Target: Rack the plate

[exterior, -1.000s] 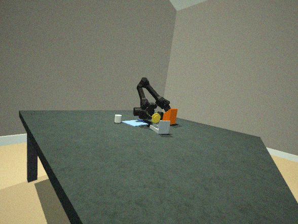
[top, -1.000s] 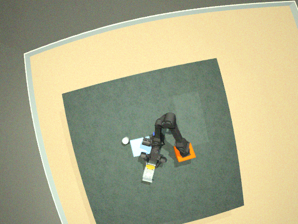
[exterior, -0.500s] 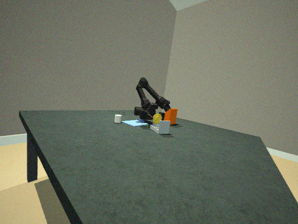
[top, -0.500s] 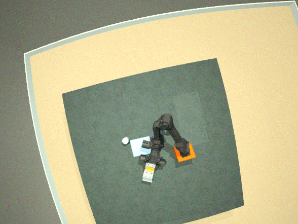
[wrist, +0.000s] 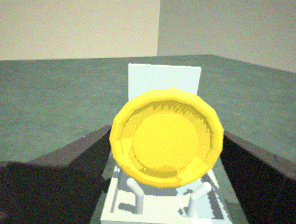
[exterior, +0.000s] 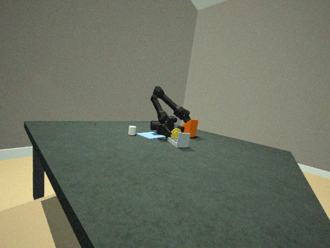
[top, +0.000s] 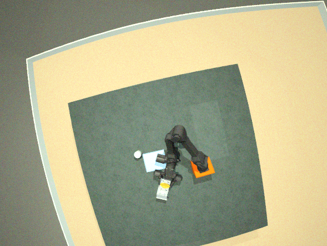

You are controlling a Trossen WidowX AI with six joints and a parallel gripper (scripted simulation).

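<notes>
Right now the yellow plate is 1 cm to the right of my gripper tip. The rest, counted from my gripper tip: dish rack 3 cm below, 2 cm to the left, 1 cm ahead; then light blue mat 18 cm to the right, 5 cm below, 1 cm ahead; then small white cup 26 cm to the right, 11 cm ahead, 3 cm below.
</notes>
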